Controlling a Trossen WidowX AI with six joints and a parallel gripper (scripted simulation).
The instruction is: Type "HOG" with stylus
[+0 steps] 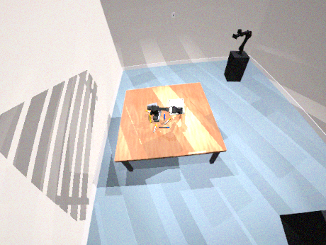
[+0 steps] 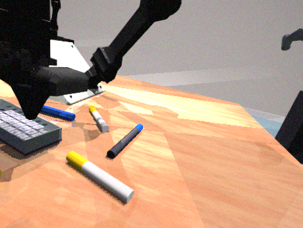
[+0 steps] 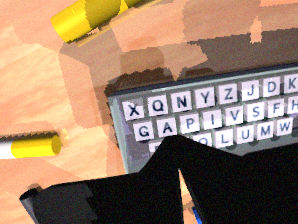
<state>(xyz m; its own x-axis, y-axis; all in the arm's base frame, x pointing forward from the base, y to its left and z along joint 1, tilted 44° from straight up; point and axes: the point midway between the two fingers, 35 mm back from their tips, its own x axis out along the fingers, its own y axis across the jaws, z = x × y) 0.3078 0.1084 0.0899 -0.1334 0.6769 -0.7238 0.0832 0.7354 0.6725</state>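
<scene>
My gripper tip is now 90 mm past the blue stylus, 90 mm to the left of it and 30 mm above it. From my gripper tip the other things lie so: yellow marker 100 mm ahead, 20 mm to the right, 30 mm below.
</scene>
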